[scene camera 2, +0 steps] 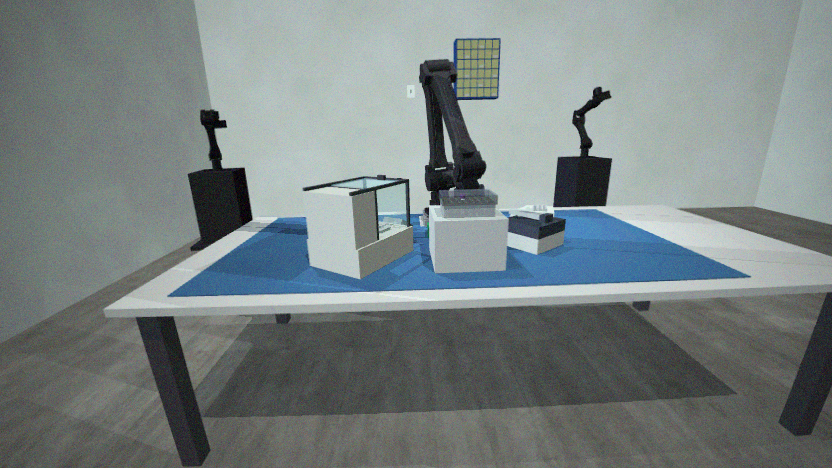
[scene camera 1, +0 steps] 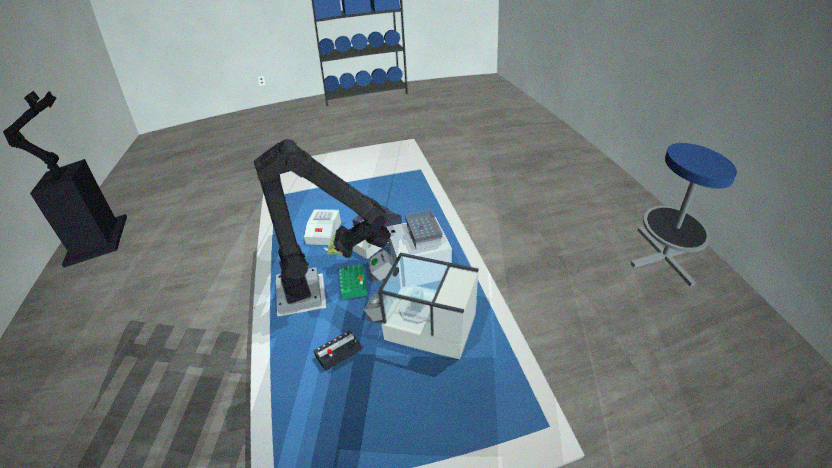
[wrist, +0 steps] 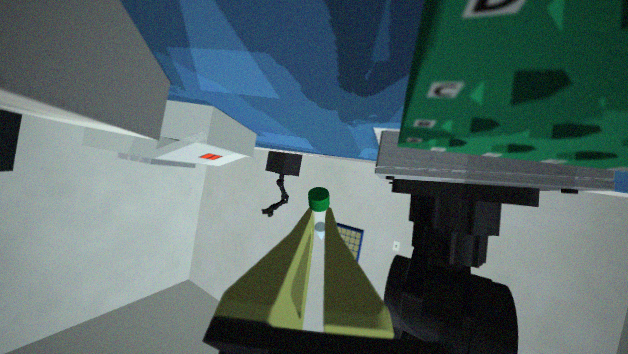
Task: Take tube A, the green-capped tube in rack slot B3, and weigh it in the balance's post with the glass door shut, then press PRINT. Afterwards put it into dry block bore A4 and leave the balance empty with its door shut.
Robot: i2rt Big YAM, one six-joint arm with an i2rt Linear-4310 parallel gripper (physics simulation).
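Where they show: gripper, fingertip midpoint: (scene camera 1: 328, 251) (wrist: 320, 213); arm's base, link origin: (scene camera 1: 296, 287) (wrist: 451, 184).
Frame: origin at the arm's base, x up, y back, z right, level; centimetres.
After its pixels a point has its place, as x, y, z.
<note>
My gripper (wrist: 320, 213) @[4.4, -14.8, -8.3] (scene camera 1: 333, 246) @[4.4, -14.8, -8.3] is shut on the green-capped tube (wrist: 319, 199) @[3.2, -16.8, -7.4], whose cap shows beyond the fingertips in the wrist view. The gripper is tilted far over, left of the green rack (wrist: 540, 117) (scene camera 1: 347, 289) @[-0.1, -16.6, 8.1] in the wrist view. The white balance (scene camera 1: 454, 330) @[9.3, -37.5, 45.1] (scene camera 2: 330, 232) @[7.6, -44.9, 40.3] has clear glass panes; whether its door is fully shut cannot be told. No tube can be made out inside. A grey block (scene camera 1: 423, 228) (scene camera 2: 468, 208) @[12.6, -50.2, 6.4] with a grid of holes stands on a white box (scene camera 1: 436, 254) @[9.1, -46.5, 14.6] (scene camera 2: 468, 244) @[4.2, -52.9, 7.2]; its bore labels are unreadable.
An orange-capped tube (scene camera 1: 360, 279) @[1.8, -21.7, 7.4] stands in the rack. A green-button panel (scene camera 1: 381, 264) @[4.0, -30.1, 5.8] and a small grey wedge (scene camera 1: 374, 307) @[4.0, -21.5, 23.1] stand near the balance. A keypad unit (scene camera 1: 314, 236) @[0.6, -12.3, -24.3] (wrist: 232, 131) @[-1.7, -14.3, -22.6] with a red display stands behind the gripper. A black strip (scene camera 1: 343, 356) @[-1.3, -7.5, 33.0] lies in front.
</note>
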